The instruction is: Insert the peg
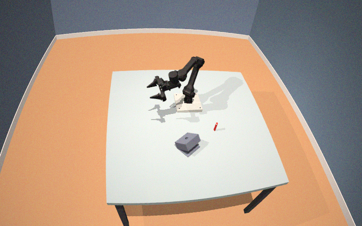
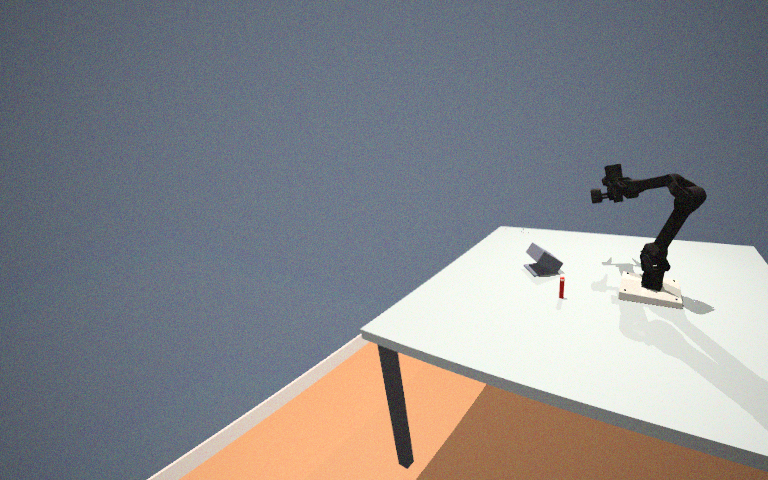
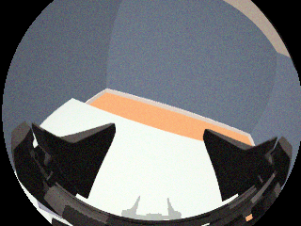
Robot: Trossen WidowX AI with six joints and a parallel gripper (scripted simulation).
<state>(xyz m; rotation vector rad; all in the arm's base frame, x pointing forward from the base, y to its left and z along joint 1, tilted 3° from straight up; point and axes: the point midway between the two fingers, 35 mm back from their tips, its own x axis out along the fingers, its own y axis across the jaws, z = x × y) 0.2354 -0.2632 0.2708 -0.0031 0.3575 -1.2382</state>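
Now: gripper tip 51 cm to the right of the red peg, 23 cm above it and 3 cm short of it. From my gripper tip the other things lie so: grey sloped panel (30 cm to the left, 23 cm below, 20 cm ahead); panel foot (31 cm to the left, 28 cm below, 21 cm ahead).
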